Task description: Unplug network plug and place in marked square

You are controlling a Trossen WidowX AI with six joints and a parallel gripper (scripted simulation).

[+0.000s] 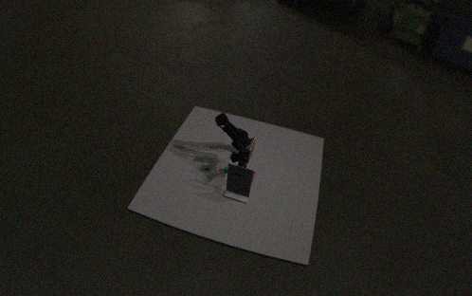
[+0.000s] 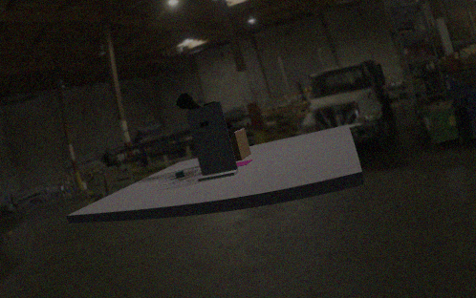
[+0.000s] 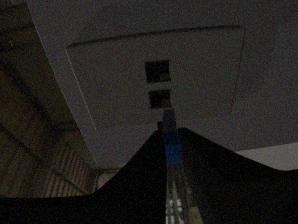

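The marked square lies 230 mm below my gripper tip and 150 mm behind it. Round my gripper tip: upright panel 90 mm below, 60 mm ahead; then plug right at my gripper tip; then teal object 310 mm to the right, 210 mm below, 80 mm behind.
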